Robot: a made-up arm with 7 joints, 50 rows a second.
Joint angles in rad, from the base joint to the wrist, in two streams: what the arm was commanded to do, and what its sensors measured. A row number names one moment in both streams.
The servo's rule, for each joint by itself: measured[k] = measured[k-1] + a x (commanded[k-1-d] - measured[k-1]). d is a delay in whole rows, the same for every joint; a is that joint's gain. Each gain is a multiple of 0.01, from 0.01 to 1. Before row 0 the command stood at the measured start. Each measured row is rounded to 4 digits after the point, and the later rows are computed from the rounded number. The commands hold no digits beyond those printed.
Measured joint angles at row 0:
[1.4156, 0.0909, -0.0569, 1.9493, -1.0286, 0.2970, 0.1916]
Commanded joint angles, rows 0 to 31:
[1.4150, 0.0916, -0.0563, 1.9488, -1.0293, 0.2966, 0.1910]
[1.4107, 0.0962, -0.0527, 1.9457, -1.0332, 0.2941, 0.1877]
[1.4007, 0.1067, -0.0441, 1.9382, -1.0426, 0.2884, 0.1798]
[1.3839, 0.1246, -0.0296, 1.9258, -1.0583, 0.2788, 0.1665]
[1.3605, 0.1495, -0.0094, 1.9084, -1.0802, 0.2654, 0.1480]
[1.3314, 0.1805, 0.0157, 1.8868, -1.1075, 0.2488, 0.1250]
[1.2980, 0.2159, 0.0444, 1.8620, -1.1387, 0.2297, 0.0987]
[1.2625, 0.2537, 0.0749, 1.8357, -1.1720, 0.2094, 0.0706]
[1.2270, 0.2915, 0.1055, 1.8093, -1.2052, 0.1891, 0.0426]
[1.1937, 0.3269, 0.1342, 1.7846, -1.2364, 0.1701, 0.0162]
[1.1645, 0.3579, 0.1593, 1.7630, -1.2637, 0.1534, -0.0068]
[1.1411, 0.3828, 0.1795, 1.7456, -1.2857, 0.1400, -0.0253]
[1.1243, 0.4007, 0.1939, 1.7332, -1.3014, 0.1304, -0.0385]
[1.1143, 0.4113, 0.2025, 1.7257, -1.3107, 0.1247, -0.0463]
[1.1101, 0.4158, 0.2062, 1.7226, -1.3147, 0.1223, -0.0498]
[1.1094, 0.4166, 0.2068, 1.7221, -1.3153, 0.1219, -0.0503]
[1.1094, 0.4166, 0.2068, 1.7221, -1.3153, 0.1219, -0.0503]
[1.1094, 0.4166, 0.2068, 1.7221, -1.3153, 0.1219, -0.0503]
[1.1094, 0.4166, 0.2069, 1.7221, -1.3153, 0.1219, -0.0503]
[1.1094, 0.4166, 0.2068, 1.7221, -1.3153, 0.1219, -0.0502]
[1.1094, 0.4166, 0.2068, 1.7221, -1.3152, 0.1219, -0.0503]
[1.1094, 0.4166, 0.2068, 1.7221, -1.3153, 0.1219, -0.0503]
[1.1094, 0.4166, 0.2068, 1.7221, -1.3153, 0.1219, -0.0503]
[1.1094, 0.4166, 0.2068, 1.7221, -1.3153, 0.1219, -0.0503]
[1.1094, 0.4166, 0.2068, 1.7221, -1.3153, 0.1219, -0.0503]
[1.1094, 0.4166, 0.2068, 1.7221, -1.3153, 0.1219, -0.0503]
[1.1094, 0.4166, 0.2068, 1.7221, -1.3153, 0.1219, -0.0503]
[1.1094, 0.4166, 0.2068, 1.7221, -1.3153, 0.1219, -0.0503]
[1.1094, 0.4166, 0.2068, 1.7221, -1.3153, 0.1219, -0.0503]
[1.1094, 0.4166, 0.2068, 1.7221, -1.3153, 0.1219, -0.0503]
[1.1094, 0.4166, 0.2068, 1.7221, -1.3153, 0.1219, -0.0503]
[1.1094, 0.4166, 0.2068, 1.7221, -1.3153, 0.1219, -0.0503]
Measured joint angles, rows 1 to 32:
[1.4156, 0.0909, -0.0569, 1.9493, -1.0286, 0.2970, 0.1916]
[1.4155, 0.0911, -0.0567, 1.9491, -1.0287, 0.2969, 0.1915]
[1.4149, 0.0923, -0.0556, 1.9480, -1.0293, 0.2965, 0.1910]
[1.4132, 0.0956, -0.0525, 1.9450, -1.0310, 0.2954, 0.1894]
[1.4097, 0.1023, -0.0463, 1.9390, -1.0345, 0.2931, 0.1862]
[1.4038, 0.1132, -0.0363, 1.9295, -1.0404, 0.2892, 0.1809]
[1.3951, 0.1287, -0.0223, 1.9163, -1.0491, 0.2835, 0.1731]
[1.3834, 0.1488, -0.0043, 1.8995, -1.0607, 0.2760, 0.1627]
[1.3689, 0.1729, 0.0171, 1.8797, -1.0752, 0.2667, 0.1498]
[1.3519, 0.2002, 0.0410, 1.8579, -1.0921, 0.2558, 0.1348]
[1.3329, 0.2293, 0.0662, 1.8352, -1.1109, 0.2438, 0.1182]
[1.3127, 0.2589, 0.0913, 1.8128, -1.1308, 0.2311, 0.1007]
[1.2921, 0.2874, 0.1151, 1.7920, -1.1509, 0.2183, 0.0831]
[1.2720, 0.3135, 0.1364, 1.7738, -1.1705, 0.2060, 0.0661]
[1.2531, 0.3360, 0.1542, 1.7589, -1.1887, 0.1946, 0.0504]
[1.2359, 0.3544, 0.1682, 1.7476, -1.2051, 0.1845, 0.0364]
[1.2207, 0.3687, 0.1786, 1.7397, -1.2194, 0.1757, 0.0243]
[1.2073, 0.3797, 0.1862, 1.7342, -1.2319, 0.1682, 0.0139]
[1.1956, 0.3882, 0.1918, 1.7304, -1.2427, 0.1617, 0.0049]
[1.1853, 0.3947, 0.1959, 1.7278, -1.2521, 0.1561, -0.0028]
[1.1762, 0.3997, 0.1988, 1.7260, -1.2603, 0.1513, -0.0094]
[1.1682, 0.4036, 0.2010, 1.7248, -1.2674, 0.1472, -0.0151]
[1.1611, 0.4066, 0.2026, 1.7240, -1.2736, 0.1437, -0.0200]
[1.1549, 0.4089, 0.2037, 1.7234, -1.2790, 0.1406, -0.0242]
[1.1494, 0.4107, 0.2045, 1.7230, -1.2837, 0.1380, -0.0279]
[1.1446, 0.4121, 0.2051, 1.7227, -1.2878, 0.1357, -0.0310]
[1.1404, 0.4131, 0.2056, 1.7225, -1.2914, 0.1338, -0.0337]
[1.1367, 0.4139, 0.2059, 1.7224, -1.2945, 0.1321, -0.0360]
[1.1334, 0.4145, 0.2061, 1.7223, -1.2972, 0.1307, -0.0380]
[1.1305, 0.4150, 0.2063, 1.7222, -1.2996, 0.1295, -0.0397]
[1.1280, 0.4154, 0.2064, 1.7222, -1.3016, 0.1284, -0.0412]
[1.1258, 0.4157, 0.2065, 1.7222, -1.3034, 0.1275, -0.0425]
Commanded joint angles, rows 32 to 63:
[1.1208, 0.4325, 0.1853, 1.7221, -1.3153, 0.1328, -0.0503]
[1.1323, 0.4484, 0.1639, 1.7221, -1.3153, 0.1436, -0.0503]
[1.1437, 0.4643, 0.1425, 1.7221, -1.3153, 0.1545, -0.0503]
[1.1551, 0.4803, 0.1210, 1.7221, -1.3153, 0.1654, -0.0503]
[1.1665, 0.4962, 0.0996, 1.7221, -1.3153, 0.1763, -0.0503]
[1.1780, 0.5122, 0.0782, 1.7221, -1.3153, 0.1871, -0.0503]
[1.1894, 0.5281, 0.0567, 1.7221, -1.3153, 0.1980, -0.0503]
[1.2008, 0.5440, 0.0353, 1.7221, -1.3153, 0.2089, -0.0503]
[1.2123, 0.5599, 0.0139, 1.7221, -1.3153, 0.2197, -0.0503]
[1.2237, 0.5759, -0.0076, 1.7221, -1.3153, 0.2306, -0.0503]
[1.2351, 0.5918, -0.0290, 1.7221, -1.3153, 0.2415, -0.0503]
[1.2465, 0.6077, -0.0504, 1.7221, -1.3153, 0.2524, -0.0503]
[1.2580, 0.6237, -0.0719, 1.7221, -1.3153, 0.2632, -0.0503]
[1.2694, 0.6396, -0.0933, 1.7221, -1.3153, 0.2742, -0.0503]
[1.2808, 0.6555, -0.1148, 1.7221, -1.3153, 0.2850, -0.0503]
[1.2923, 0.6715, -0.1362, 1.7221, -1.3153, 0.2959, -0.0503]
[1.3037, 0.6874, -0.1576, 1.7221, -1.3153, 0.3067, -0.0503]
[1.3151, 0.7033, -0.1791, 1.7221, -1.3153, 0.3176, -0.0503]
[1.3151, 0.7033, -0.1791, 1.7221, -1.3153, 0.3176, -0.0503]
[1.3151, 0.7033, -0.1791, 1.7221, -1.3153, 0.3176, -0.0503]
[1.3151, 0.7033, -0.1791, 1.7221, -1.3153, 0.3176, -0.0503]
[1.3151, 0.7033, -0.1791, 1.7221, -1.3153, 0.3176, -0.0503]
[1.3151, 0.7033, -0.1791, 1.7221, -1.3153, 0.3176, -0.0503]
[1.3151, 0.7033, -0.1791, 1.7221, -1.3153, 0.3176, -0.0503]
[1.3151, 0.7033, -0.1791, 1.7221, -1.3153, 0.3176, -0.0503]
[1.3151, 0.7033, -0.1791, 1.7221, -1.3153, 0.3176, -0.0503]
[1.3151, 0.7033, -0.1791, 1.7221, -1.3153, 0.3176, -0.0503]
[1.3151, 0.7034, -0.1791, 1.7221, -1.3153, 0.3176, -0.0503]
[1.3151, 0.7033, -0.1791, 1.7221, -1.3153, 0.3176, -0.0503]
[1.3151, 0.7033, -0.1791, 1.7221, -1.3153, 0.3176, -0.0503]
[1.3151, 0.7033, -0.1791, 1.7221, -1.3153, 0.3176, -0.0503]
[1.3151, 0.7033, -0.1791, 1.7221, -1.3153, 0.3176, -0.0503]
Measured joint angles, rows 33 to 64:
[1.1238, 0.4159, 0.2066, 1.7222, -1.3049, 0.1267, -0.0436]
[1.1234, 0.4197, 0.2008, 1.7222, -1.3063, 0.1276, -0.0445]
[1.1245, 0.4263, 0.1908, 1.7222, -1.3075, 0.1298, -0.0453]
[1.1268, 0.4350, 0.1778, 1.7222, -1.3085, 0.1333, -0.0460]
[1.1302, 0.4454, 0.1625, 1.7222, -1.3094, 0.1378, -0.0466]
[1.1346, 0.4571, 0.1455, 1.7222, -1.3102, 0.1432, -0.0471]
[1.1398, 0.4698, 0.1273, 1.7222, -1.3109, 0.1493, -0.0475]
[1.1458, 0.4832, 0.1082, 1.7222, -1.3115, 0.1561, -0.0479]
[1.1524, 0.4972, 0.0885, 1.7222, -1.3120, 0.1635, -0.0482]
[1.1596, 0.5116, 0.0684, 1.7222, -1.3124, 0.1714, -0.0485]
[1.1673, 0.5264, 0.0479, 1.7222, -1.3128, 0.1797, -0.0488]
[1.1754, 0.5414, 0.0271, 1.7222, -1.3131, 0.1884, -0.0490]
[1.1839, 0.5566, 0.0062, 1.7222, -1.3134, 0.1974, -0.0492]
[1.1928, 0.5720, -0.0149, 1.7222, -1.3136, 0.2066, -0.0494]
[1.2020, 0.5875, -0.0361, 1.7222, -1.3138, 0.2161, -0.0495]
[1.2115, 0.6031, -0.0573, 1.7222, -1.3140, 0.2257, -0.0496]
[1.2212, 0.6188, -0.0786, 1.7222, -1.3142, 0.2355, -0.0497]
[1.2311, 0.6346, -0.0999, 1.7222, -1.3143, 0.2455, -0.0498]
[1.2412, 0.6504, -0.1213, 1.7222, -1.3144, 0.2556, -0.0499]
[1.2501, 0.6626, -0.1369, 1.7222, -1.3145, 0.2643, -0.0500]
[1.2579, 0.6720, -0.1483, 1.7222, -1.3146, 0.2718, -0.0500]
[1.2648, 0.6792, -0.1566, 1.7222, -1.3147, 0.2782, -0.0500]
[1.2708, 0.6847, -0.1627, 1.7222, -1.3148, 0.2837, -0.0500]
[1.2761, 0.6890, -0.1671, 1.7222, -1.3149, 0.2884, -0.0500]
[1.2808, 0.6923, -0.1703, 1.7222, -1.3150, 0.2925, -0.0500]
[1.2849, 0.6948, -0.1727, 1.7222, -1.3150, 0.2960, -0.0500]
[1.2885, 0.6968, -0.1744, 1.7222, -1.3150, 0.2990, -0.0500]
[1.2917, 0.6983, -0.1757, 1.7222, -1.3150, 0.3016, -0.0500]
[1.2945, 0.6995, -0.1766, 1.7222, -1.3150, 0.3038, -0.0500]
[1.2970, 0.7004, -0.1773, 1.7222, -1.3150, 0.3057, -0.0500]
[1.2992, 0.7011, -0.1778, 1.7222, -1.3150, 0.3074, -0.0500]
[1.3011, 0.7016, -0.1782, 1.7222, -1.3150, 0.3088, -0.0500]

